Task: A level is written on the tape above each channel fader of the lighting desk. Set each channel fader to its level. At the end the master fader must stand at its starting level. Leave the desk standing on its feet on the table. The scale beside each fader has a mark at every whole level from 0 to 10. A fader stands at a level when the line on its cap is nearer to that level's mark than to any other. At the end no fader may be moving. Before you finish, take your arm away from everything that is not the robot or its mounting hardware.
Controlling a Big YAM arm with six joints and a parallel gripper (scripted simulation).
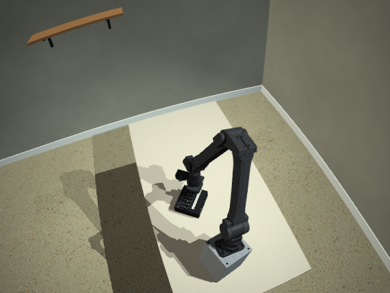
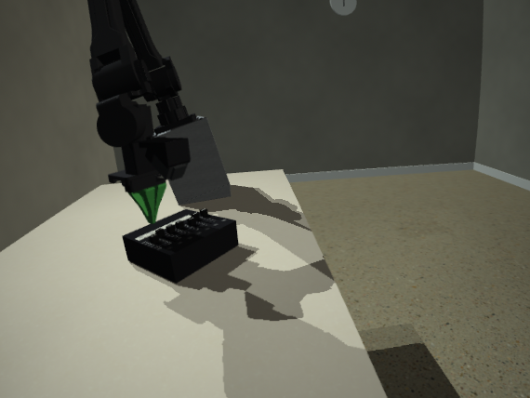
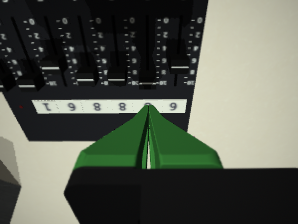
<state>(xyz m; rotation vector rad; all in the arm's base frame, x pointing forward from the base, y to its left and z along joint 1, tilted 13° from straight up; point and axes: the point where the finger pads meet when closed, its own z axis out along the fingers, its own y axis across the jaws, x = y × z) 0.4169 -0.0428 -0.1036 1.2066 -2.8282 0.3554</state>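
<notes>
My gripper is now 1 cm short of the channel 2 fader, 1 cm to the right of it and 2 cm above it. Also, from my hand: master fader cap 7 cm behind, 9 cm to the left, 2 cm below; then channel 1 fader cap 4 cm ahead, 1 cm to the left, 2 cm below.
</notes>
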